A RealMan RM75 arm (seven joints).
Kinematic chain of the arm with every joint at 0, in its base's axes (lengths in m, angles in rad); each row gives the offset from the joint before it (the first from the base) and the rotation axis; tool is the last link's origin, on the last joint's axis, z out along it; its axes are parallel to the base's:
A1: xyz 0 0 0.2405 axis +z
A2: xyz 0 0 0 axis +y
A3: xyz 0 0 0.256 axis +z
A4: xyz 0 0 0 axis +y
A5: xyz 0 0 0.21 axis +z
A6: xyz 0 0 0 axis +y
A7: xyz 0 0 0.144 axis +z
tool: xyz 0 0 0
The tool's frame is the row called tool.
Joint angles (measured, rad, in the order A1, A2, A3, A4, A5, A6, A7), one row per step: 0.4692 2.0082 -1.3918 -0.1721 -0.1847 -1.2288 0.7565; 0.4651 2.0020 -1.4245 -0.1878 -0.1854 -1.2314 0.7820; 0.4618 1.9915 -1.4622 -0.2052 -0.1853 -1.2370 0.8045; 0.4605 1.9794 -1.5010 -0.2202 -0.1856 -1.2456 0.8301; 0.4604 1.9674 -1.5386 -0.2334 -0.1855 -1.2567 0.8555; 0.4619 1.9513 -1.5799 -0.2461 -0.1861 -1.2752 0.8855; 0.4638 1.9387 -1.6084 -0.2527 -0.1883 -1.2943 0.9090; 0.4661 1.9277 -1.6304 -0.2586 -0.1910 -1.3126 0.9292; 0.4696 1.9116 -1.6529 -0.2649 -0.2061 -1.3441 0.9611; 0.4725 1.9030 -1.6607 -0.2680 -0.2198 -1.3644 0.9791
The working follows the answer.
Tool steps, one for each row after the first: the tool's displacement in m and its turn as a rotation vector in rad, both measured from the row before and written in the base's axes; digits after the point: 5 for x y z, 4 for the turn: -0.00368 0.00032 -0.00081 -0.0244 0.0060 0.0243; -0.00428 0.00066 0.00039 -0.0245 -0.0012 0.0308; -0.00457 0.00060 0.00042 -0.0277 0.0003 0.0328; -0.00473 0.00033 0.00028 -0.0281 0.0016 0.0331; -0.00547 0.00012 0.00128 -0.0321 0.0022 0.0409; -0.00398 -0.00048 0.00123 -0.0249 0.0031 0.0322; -0.00372 -0.00039 0.00145 -0.0206 0.0036 0.0291; -0.00508 -0.00132 0.00234 -0.0329 0.0052 0.0438; -0.00325 -0.00085 0.00135 -0.0192 0.0027 0.0271
Tool pose at each row, in the base's axes (x y z in m, rotation vector in rad; rounded; the steps above come from the unrounded poses): 0.31640 0.35912 0.04006 -1.6095 0.7237 1.1014; 0.31272 0.35944 0.03925 -1.6401 0.7258 1.1192; 0.30843 0.36010 0.03964 -1.6776 0.7182 1.1350; 0.30386 0.36070 0.04006 -1.7181 0.7119 1.1530; 0.29913 0.36103 0.04034 -1.7585 0.7059 1.1722; 0.29366 0.36115 0.04163 -1.8063 0.6965 1.1965; 0.28967 0.36067 0.04286 -1.8429 0.6893 1.2169; 0.28596 0.36028 0.04431 -1.8740 0.6815 1.2364; 0.28087 0.35895 0.04665 -1.9225 0.6705 1.2651; 0.27762 0.35810 0.04799 -1.9518 0.6623 1.2825

